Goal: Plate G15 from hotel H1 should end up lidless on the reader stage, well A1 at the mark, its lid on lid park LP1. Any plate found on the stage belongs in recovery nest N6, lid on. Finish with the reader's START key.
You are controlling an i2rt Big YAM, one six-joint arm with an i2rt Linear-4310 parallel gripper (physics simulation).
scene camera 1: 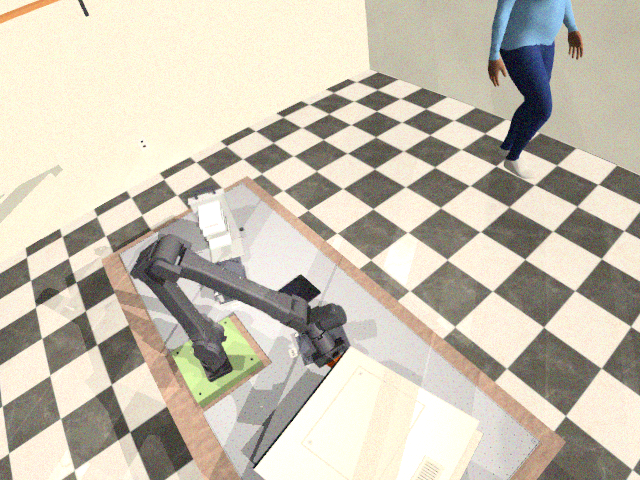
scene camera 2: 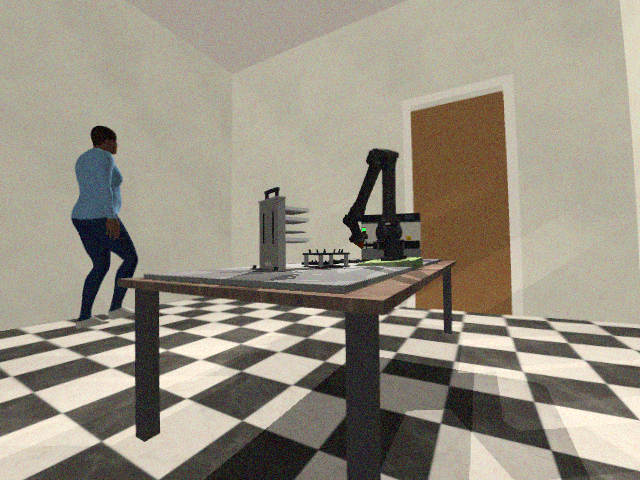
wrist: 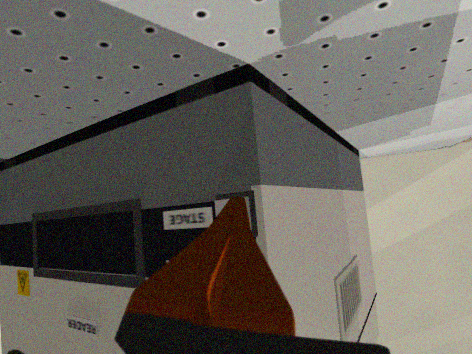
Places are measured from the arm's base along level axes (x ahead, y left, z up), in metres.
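Pixels of known places: gripper, fingertip midpoint: [scene camera 2: 362, 248] [wrist: 238, 205]; arm's base, link origin: [scene camera 1: 216, 363] [scene camera 2: 394, 259].
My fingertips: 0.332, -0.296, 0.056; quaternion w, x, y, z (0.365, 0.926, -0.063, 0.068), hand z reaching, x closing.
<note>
Ahead of a thing's pixels: the offset from my fingertips to its top centre, as dx, dy, dz. "spot": to the spot under its first point.
My gripper [scene camera 1: 333, 361] [scene camera 2: 360, 244] [wrist: 238, 205] is shut and empty, its orange fingertips at the reader's front. The cream and grey reader {-0.080, -0.253, +0.215} [scene camera 1: 379, 413] [wrist: 300, 225] shows its STAGE label {spot: -0.036, -0.028, +0.005} [wrist: 188, 218] upside down in the wrist view. The fingertips overlap the pale STAGE key {-0.004, -0.014, +0.014} [wrist: 222, 205]; the START key is hidden behind them. The grey hotel [scene camera 2: 272, 235] stands at the table's far end from the reader; white plates or lids {-0.116, +0.779, +0.155} [scene camera 1: 211, 219] show there from above, labels unreadable. Whether a plate is on the stage is hidden by the arm.
A low rack with pegs {-0.159, +0.603, -0.004} [scene camera 2: 325, 253] stands between hotel and reader. A black square pad {spot: +0.065, +0.417, -0.070} [scene camera 1: 302, 287] lies beside the forearm. The arm base stands on a green plate [scene camera 1: 240, 343]. A person [scene camera 1: 532, 67] [scene camera 2: 98, 186] is on the floor beyond the table [scene camera 1: 372, 279] [scene camera 2: 253, 294].
</note>
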